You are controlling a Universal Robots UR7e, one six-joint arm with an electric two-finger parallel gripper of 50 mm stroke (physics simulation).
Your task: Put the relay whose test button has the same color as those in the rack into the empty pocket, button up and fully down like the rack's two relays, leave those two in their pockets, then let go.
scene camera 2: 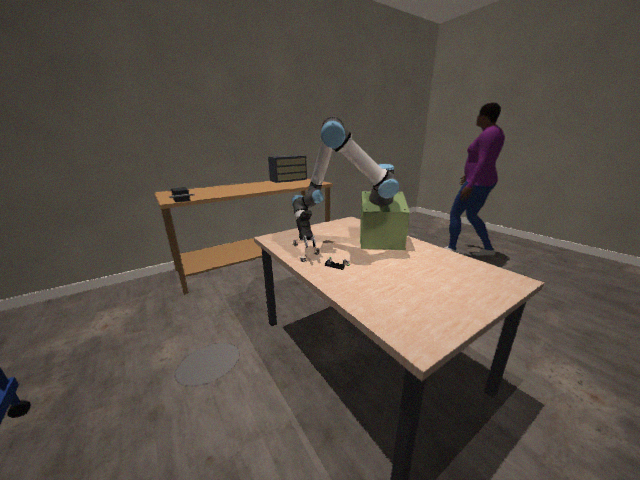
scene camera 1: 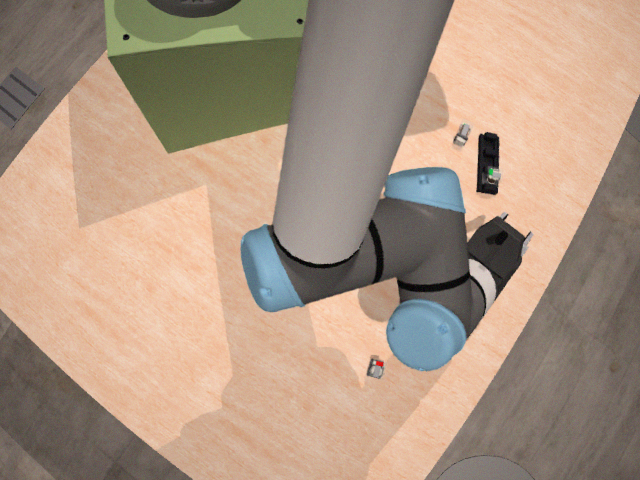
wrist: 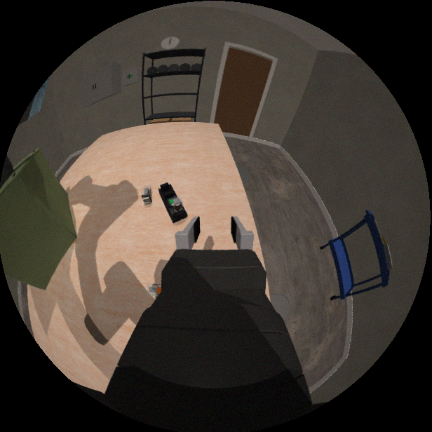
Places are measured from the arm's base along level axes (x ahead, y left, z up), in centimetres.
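Pixels of known places: gripper, fingertip midpoint: (scene camera 2: 311, 246) (scene camera 1: 515, 228); arm's base at its link origin: (scene camera 2: 380, 199).
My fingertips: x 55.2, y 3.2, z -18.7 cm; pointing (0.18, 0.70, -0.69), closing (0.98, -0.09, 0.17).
For each thing: its middle in the pictures, then the offset to it from my fingertips.
- black rack at the middle of its body: (scene camera 1: 489, 162) (scene camera 2: 334, 264) dx -8.2, dy +11.1, dz -8.8 cm
- relay with a green button, body centre: (scene camera 1: 491, 177) dx -6.7, dy +8.3, dz -7.3 cm
- red-button relay at the middle of its body: (scene camera 1: 376, 368) dx -4.9, dy -28.2, dz -7.7 cm
- small loose relay at the middle of its body: (scene camera 2: 303, 259) dx +2.6, dy -5.3, dz -8.9 cm
The black rack (scene camera 1: 481, 160) (scene camera 2: 334, 265) (wrist: 165, 192) lies on the table. A relay with a green button (scene camera 1: 493, 175) (wrist: 177, 204) sits in its near end; I cannot make out a second one. Another relay (scene camera 1: 461, 135) (wrist: 146, 196) lies beside the rack, with a faint greenish spot. An orange-button relay (wrist: 156, 290) shows partly beside my gripper body. A red-button relay (scene camera 1: 376, 367) is on the table. A small loose relay (scene camera 2: 303, 259) is near my fingers, its button colour too small to tell. My gripper (scene camera 1: 516, 226) (scene camera 2: 310, 245) (wrist: 215, 224) is open and empty, tilted, above the table short of the rack.
The green robot base block (scene camera 1: 206, 98) (scene camera 2: 383, 229) (wrist: 37, 225) stands on the table. The table edge runs close on the gripper's right in the wrist view. A blue cart (wrist: 343, 267) is beyond it on the floor. A wooden bench (scene camera 2: 232, 192) stands behind the table.
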